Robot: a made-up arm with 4 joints. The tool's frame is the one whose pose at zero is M. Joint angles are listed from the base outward.
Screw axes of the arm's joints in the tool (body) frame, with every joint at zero. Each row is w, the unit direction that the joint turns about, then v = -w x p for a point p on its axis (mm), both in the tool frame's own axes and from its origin. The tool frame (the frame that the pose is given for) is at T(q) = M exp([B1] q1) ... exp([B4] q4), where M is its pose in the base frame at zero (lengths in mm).
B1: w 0 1 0 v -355.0 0.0 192.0
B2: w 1 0 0 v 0.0 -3.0 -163.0
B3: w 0 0 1 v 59.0 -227.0 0.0
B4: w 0 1 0 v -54.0 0.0 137.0
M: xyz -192.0 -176.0 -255.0 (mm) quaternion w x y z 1 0 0 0
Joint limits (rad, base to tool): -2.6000..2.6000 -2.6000..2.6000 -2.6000..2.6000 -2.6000..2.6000
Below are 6 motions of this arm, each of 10 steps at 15 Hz.
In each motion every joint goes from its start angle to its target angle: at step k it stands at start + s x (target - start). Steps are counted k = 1, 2, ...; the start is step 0. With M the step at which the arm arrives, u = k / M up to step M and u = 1 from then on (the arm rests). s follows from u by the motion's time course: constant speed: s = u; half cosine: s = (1 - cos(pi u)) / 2; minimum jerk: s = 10 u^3 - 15 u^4 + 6 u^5.
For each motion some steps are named. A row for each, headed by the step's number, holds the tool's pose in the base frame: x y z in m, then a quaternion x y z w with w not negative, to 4 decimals.
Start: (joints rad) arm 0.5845 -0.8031 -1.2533 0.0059
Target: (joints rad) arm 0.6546 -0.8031 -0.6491 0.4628
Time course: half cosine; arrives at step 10
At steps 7, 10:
7: -0.3401 0.0409 -0.0621 -0.4056 0.2829 -0.2950 0.8175
10: -0.3351 0.0318 -0.0258 -0.3968 0.3568 -0.2567 0.8058

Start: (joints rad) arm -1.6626 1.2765 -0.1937 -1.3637
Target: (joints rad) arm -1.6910 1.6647 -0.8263 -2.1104
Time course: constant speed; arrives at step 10
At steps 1, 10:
1: 0.5229 0.0329 0.1167 0.6138 -0.7833 -0.0321 0.0931
10: 0.5129 0.0350 0.1717 0.6062 -0.6794 -0.4053 0.0812

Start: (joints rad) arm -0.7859 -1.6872 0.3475 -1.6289
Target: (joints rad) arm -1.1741 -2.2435 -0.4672 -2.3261
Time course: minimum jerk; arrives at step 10
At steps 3, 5, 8, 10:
3: 0.1601 -0.0465 0.0051 -0.6670 -0.5805 0.3944 0.2501
5: 0.1818 0.0061 0.0325 -0.7382 -0.5545 0.3832 0.0262
8: 0.2128 0.0824 0.0577 0.7875 0.4065 -0.3907 0.2489
10: 0.2180 0.0923 0.0597 0.7897 0.3784 -0.3931 0.2805

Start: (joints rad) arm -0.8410 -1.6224 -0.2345 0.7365
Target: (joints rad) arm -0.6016 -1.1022 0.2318 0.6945
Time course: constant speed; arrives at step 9
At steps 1, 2, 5, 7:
1: 0.0350 0.0946 -0.2079 -0.4572 -0.0934 -0.5365 0.7031
2: 0.0146 0.0860 -0.1953 -0.4632 -0.0668 -0.5037 0.7261
5: -0.0361 0.0502 -0.1537 -0.4750 0.0096 -0.3960 0.7858
7: -0.0603 0.0187 -0.1252 -0.4771 0.0567 -0.3177 0.8174

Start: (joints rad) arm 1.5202 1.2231 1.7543 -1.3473
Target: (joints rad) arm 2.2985 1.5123 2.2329 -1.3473
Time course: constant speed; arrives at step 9
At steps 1, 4, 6, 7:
1: -0.5373 0.0228 0.0110 0.6672 -0.3927 -0.3021 0.5562
4: -0.5287 0.0422 0.1401 0.6366 -0.3924 -0.3697 0.5514
6: -0.5045 0.0537 0.2214 0.6086 -0.3954 -0.4084 0.5536
7: -0.4872 0.0589 0.2597 0.5927 -0.3975 -0.4255 0.5565

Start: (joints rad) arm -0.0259 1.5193 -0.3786 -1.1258
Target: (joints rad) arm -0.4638 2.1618 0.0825 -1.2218
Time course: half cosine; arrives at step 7
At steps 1, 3, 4, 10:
1: -0.0557 0.0745 -0.3876 0.5254 -0.2874 -0.4634 0.6531
3: 0.0254 0.1036 -0.3848 0.6522 -0.3364 -0.4137 0.5388
4: 0.0776 0.1235 -0.3705 0.7243 -0.3588 -0.3767 0.4524
10: 0.1597 0.1566 -0.3220 0.8262 -0.3752 -0.3082 0.2857

